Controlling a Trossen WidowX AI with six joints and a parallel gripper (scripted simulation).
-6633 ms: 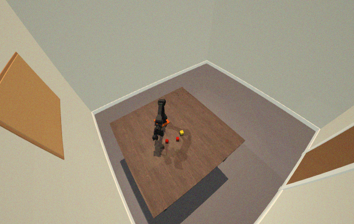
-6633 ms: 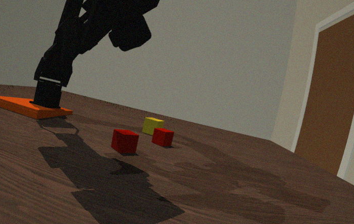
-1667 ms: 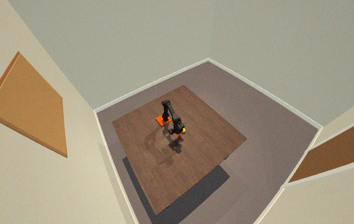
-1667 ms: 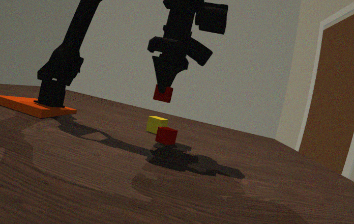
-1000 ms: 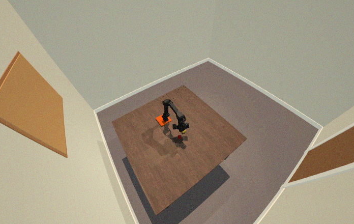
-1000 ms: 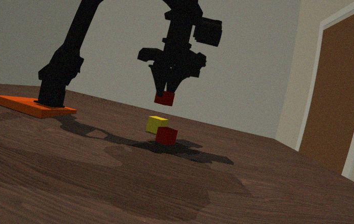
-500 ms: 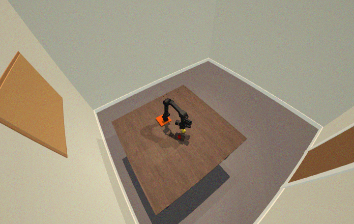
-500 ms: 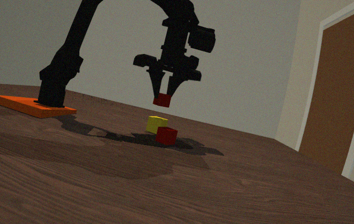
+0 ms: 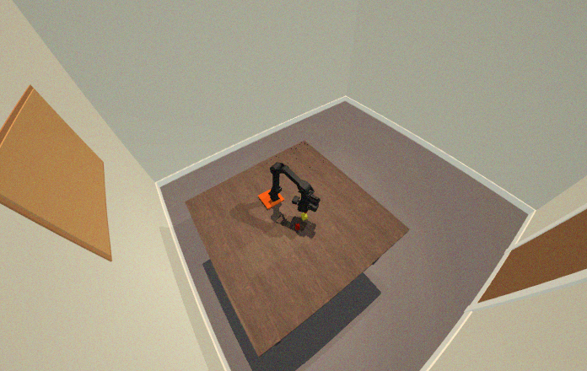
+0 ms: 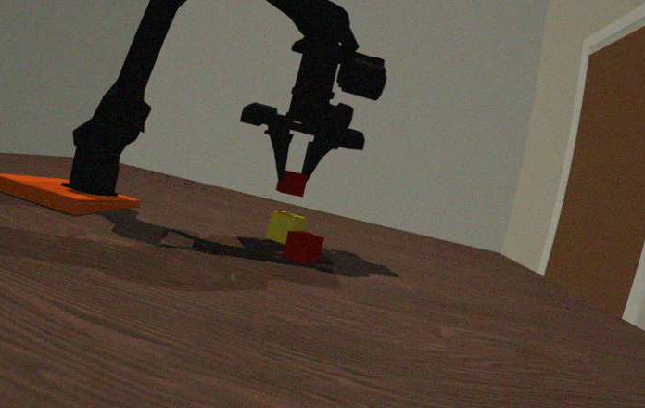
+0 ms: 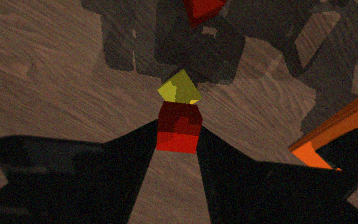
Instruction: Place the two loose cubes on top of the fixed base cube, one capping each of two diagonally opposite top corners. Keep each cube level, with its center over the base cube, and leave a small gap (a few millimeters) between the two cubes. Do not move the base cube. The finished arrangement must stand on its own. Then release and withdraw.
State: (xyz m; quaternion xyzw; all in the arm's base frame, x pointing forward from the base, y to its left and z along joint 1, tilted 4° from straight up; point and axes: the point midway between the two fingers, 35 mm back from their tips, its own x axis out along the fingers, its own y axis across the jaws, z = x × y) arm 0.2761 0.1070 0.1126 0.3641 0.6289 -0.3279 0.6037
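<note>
Right now my gripper tip is 1 cm short of the yellow base cube, 2 cm to the left of it and 7 cm above it.
</note>
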